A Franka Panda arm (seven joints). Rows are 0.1 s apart.
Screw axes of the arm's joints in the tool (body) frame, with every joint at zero. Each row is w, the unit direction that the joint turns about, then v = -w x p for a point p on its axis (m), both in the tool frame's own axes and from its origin. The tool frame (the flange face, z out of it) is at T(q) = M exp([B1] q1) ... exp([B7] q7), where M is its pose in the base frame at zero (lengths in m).
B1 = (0, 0, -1, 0, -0.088, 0)
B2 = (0, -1, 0, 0.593, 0, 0.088)
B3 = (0, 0, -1, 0, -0.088, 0)
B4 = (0, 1, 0, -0.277, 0, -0.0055)
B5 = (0, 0, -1, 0, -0.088, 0)
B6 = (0, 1, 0, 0.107, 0, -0.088)
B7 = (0, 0, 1, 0, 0, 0)
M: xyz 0.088 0 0.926 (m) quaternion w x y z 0 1 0 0
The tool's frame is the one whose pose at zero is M.
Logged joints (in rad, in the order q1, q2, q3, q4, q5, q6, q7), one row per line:
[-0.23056, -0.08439, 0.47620, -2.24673, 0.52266, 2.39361, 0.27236]
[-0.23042, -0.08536, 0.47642, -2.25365, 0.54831, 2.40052, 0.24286]
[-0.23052, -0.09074, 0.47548, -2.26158, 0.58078, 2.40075, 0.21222]
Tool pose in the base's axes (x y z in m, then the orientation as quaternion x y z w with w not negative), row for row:
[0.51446, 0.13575, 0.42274, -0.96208, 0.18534, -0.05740, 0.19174]
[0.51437, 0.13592, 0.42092, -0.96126, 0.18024, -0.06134, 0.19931]
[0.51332, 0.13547, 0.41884, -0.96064, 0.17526, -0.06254, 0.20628]
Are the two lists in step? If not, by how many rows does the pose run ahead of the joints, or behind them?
The pose runs 1 row behind the joints: the pose in row i belongs to the joints in row i - 1.
